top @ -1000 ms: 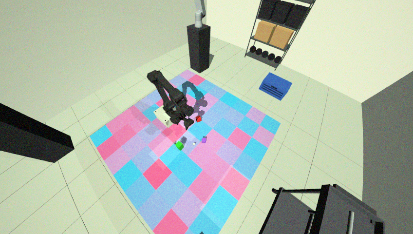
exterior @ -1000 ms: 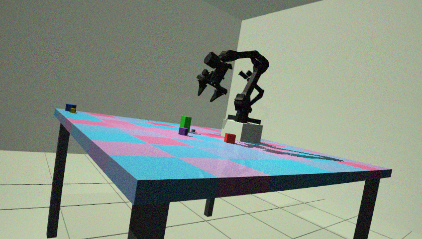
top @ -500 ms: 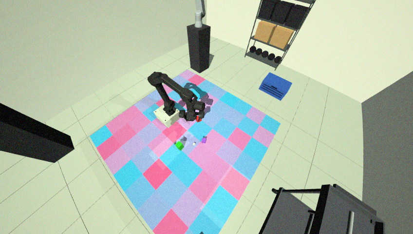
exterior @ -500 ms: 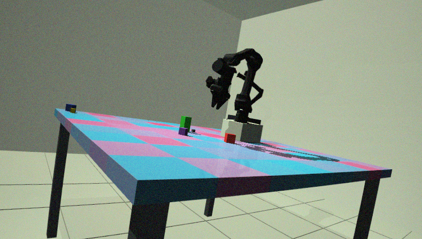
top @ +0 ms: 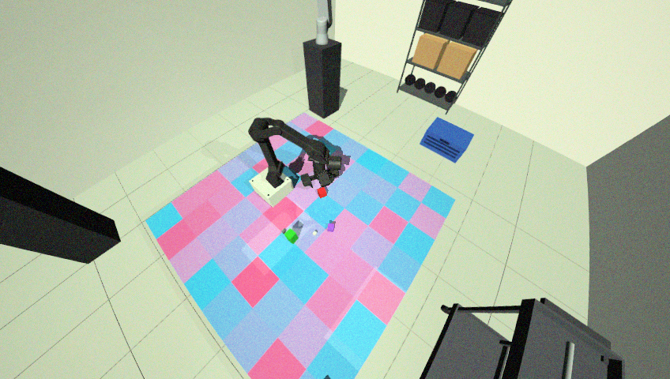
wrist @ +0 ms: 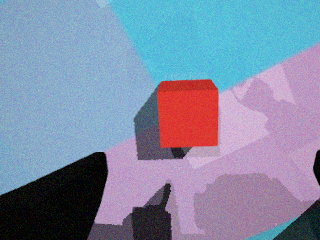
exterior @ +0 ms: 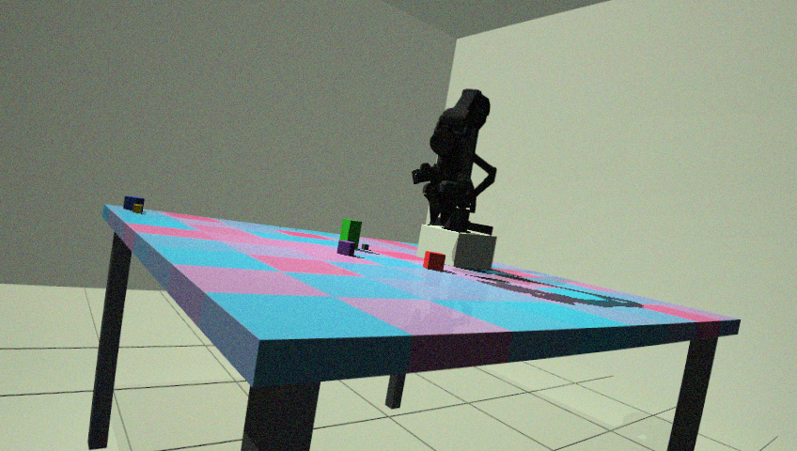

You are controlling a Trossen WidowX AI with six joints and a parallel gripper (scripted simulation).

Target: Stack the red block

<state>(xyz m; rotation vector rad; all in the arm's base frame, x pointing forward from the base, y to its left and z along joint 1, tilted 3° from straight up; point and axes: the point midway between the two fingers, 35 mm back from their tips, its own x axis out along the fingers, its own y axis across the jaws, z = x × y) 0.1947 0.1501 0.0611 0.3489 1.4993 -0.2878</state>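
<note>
Right now the red block is 1 cm to the left of my gripper tip and 9 cm below it. From my gripper tip the other things lie so: purple block (18 cm ahead, 11 cm to the right, 10 cm below); then white piece (14 cm ahead, 19 cm to the right, 11 cm below).
</note>
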